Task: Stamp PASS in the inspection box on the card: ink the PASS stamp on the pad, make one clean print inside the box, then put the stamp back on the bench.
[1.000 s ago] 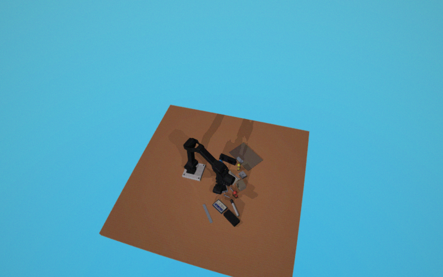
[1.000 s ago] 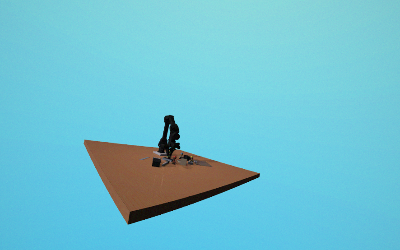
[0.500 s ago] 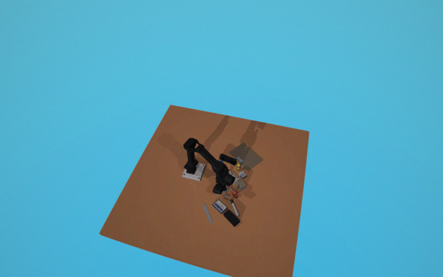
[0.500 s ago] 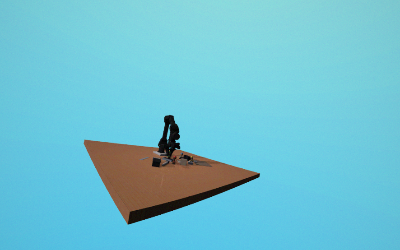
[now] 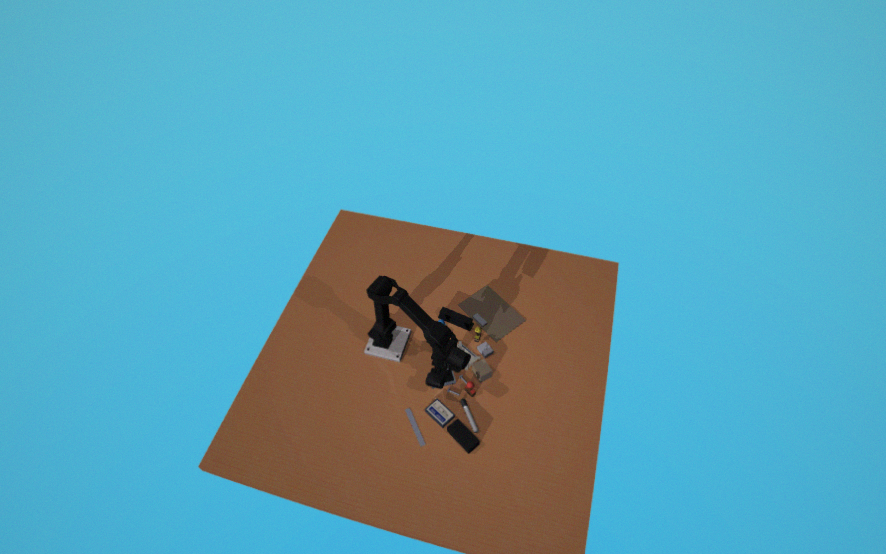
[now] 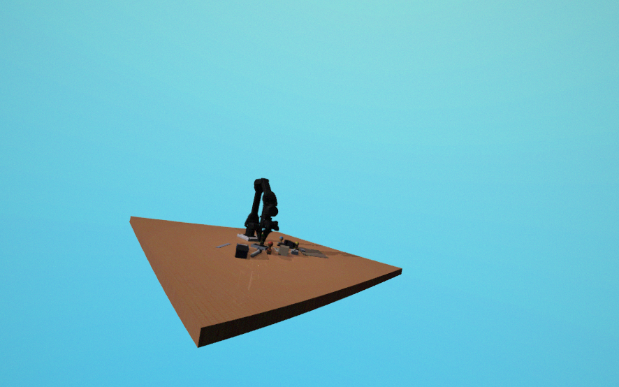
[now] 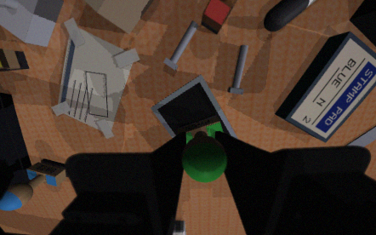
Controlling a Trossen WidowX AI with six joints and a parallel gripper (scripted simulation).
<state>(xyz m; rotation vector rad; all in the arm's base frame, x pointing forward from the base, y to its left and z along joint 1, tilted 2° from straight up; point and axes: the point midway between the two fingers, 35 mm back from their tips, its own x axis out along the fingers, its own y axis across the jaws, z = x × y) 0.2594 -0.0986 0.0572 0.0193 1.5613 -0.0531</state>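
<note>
Right now the green-knobbed stamp is right at my gripper tip. From my gripper tip the other things lie so: ink pad: 3 cm below; card: 5 cm ahead, 12 cm to the left, 4 cm below; red stamp: 11 cm ahead, 3 cm to the right, 2 cm below.
</note>
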